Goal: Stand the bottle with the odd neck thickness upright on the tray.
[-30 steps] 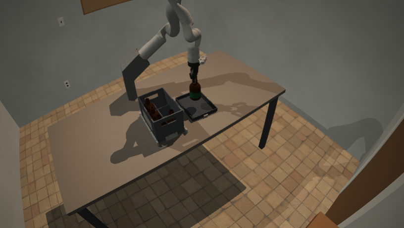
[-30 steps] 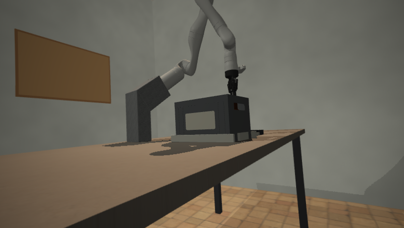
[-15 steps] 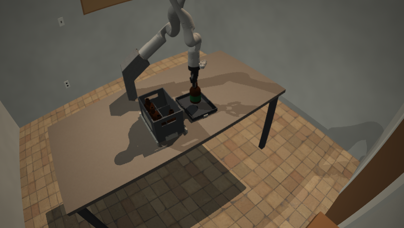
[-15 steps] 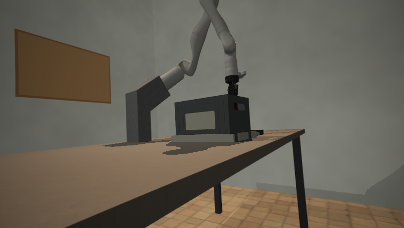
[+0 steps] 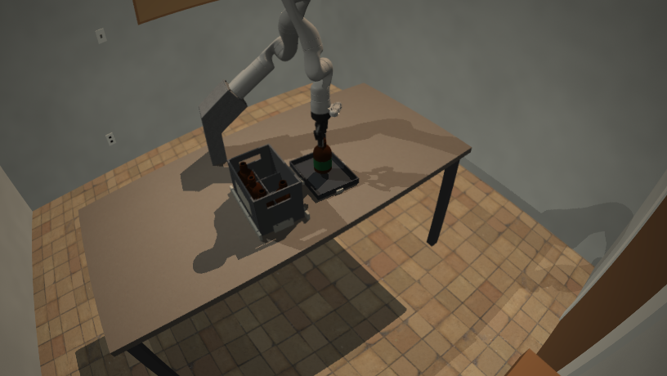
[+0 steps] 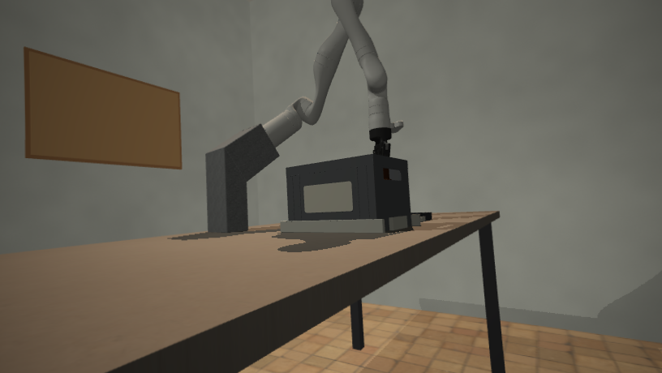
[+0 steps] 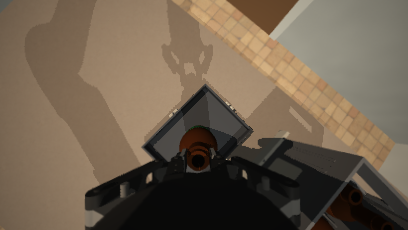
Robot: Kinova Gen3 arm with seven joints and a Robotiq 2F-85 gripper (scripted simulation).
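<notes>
Right now my hand is 70 mm above the glass bottle. From my hand the other things lie so: dark tray 160 mm below; then crate 270 mm to the right, 90 mm below, 40 mm ahead.
</notes>
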